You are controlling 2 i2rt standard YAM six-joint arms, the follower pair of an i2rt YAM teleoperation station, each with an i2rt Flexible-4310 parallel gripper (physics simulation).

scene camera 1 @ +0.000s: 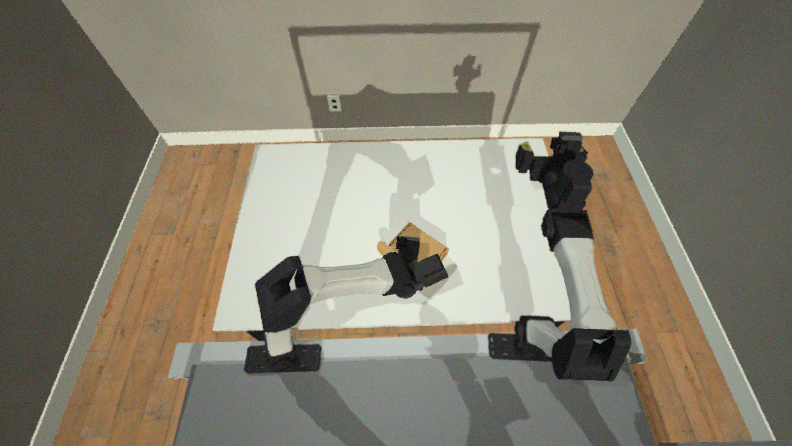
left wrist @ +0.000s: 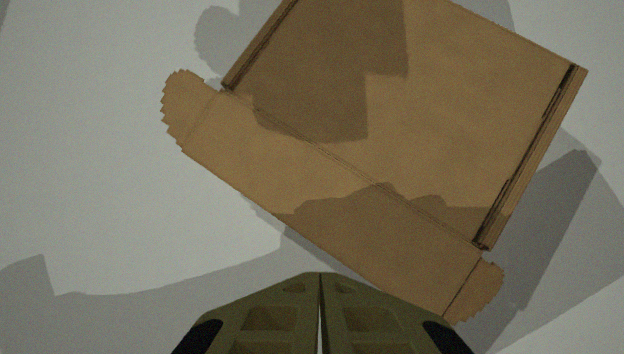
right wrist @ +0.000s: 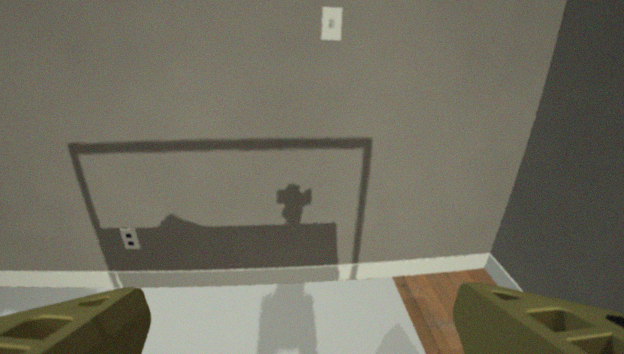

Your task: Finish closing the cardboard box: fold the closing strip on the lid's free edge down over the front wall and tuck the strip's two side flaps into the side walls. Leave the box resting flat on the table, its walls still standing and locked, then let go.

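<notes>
The cardboard box [scene camera 1: 429,248] [left wrist: 450,125] stands turned at an angle on the white table, its lid lying over the side walls. The closing strip [left wrist: 300,175] sticks outward from the lid's edge beyond the crease. Its two side flaps, one [left wrist: 185,105] [scene camera 1: 383,247] at the left and one [left wrist: 475,292] at the lower right, point outward, outside the side walls. My left gripper [left wrist: 319,285] is shut and empty, its tips above the table beside the strip's outer edge; in the scene view its arm hides part of the box. My right gripper [right wrist: 301,304] is open and empty, far from the box.
The white table [scene camera 1: 277,221] carries shadows of both arms. The right arm [scene camera 1: 581,277] reaches along the table's right side towards the back wall. The left arm [scene camera 1: 349,279] crosses from the left to the box. A grey surface [scene camera 1: 387,409] lies in front of the arm mounts.
</notes>
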